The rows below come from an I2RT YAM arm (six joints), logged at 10 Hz.
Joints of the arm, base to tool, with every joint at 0 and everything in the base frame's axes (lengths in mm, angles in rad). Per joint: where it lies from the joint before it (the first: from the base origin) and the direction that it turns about. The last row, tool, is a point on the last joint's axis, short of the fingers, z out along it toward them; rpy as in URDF.
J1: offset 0 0 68 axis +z
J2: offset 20 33.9 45.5 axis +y
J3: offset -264 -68.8 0 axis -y
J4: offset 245 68.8 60 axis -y
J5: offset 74 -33.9 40.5 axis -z
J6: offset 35.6 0 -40.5 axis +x
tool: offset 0 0 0 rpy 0 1.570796 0
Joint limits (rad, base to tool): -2.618..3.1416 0..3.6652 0..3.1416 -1.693..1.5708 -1.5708..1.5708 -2.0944..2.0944
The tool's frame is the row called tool.
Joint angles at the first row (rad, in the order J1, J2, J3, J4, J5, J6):
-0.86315 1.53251 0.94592 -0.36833 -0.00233 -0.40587
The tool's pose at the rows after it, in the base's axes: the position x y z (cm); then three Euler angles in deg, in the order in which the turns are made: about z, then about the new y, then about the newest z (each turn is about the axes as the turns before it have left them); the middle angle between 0 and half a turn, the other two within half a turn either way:
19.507 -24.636 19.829 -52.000 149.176 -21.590
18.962 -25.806 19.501 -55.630 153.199 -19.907
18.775 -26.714 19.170 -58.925 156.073 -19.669
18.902 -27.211 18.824 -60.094 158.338 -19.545
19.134 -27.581 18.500 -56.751 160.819 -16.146
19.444 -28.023 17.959 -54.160 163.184 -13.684
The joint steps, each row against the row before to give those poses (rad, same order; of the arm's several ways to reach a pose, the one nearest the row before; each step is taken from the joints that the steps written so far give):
-0.03752 0.04066 0.04299 -0.08024 0.00587 0.03498
-0.03465 0.04734 0.05054 -0.07366 0.01251 0.05524
-0.01962 0.04318 0.04268 -0.05040 0.01374 0.03956
-0.00522 0.03471 0.03148 -0.03665 0.00291 0.01741
-0.00318 0.03369 0.03226 -0.04064 -0.02378 0.00253
-0.00145 0.04029 0.03145 -0.03237 -0.01457 -0.00137

